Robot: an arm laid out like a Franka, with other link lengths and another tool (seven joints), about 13 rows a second.
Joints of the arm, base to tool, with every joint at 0 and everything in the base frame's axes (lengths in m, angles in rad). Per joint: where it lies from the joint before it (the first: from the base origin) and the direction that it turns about. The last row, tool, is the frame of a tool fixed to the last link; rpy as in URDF.
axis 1: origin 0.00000 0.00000 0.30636 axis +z
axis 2: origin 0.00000 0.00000 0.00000 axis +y
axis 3: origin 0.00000 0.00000 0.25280 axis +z
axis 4: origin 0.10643 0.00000 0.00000 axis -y
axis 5: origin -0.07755 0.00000 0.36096 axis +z
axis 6: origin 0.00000 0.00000 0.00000 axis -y
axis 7: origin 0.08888 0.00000 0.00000 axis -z
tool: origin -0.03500 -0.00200 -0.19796 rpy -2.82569 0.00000 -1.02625
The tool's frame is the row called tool.
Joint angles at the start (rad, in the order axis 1, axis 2, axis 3, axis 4, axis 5, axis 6, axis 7):
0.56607 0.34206 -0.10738 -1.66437 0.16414 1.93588 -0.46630
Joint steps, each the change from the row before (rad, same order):
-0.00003 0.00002 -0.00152 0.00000 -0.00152 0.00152 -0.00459
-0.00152 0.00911 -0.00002 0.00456 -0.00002 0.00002 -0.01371
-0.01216 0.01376 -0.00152 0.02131 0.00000 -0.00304 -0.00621
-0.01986 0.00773 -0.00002 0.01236 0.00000 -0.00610 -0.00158
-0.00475 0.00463 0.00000 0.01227 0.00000 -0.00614 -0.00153
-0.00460 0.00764 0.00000 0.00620 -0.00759 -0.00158 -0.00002
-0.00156 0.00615 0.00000 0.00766 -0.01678 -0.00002 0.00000
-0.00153 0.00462 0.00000 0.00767 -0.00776 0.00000 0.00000
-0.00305 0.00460 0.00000 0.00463 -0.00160 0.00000 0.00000
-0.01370 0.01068 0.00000 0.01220 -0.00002 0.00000 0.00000
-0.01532 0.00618 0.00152 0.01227 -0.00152 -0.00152 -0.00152
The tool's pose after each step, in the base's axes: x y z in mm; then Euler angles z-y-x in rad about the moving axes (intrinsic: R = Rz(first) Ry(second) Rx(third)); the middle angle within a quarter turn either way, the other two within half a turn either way. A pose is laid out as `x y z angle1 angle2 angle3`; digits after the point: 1 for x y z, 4 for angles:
524.8 269.1 225.5 -0.1532 0.1176 -2.7676
526.0 268.2 221.9 -0.1412 0.1199 -2.7693
533.6 263.0 222.2 -0.1472 0.1147 -2.7674
540.1 253.2 222.4 -0.1645 0.1156 -2.7683
542.9 251.6 224.3 -0.1664 0.1141 -2.7673
545.2 248.3 222.2 -0.1684 0.1125 -2.7754
548.1 245.6 221.7 -0.1642 0.1026 -2.7881
550.6 244.4 222.1 -0.1628 0.0960 -2.7929
552.2 242.8 221.2 -0.1651 0.0949 -2.7945
557.7 236.3 219.7 -0.1783 0.0930 -2.7945
563.4 229.4 220.9 -0.1893 0.0885 -2.7930

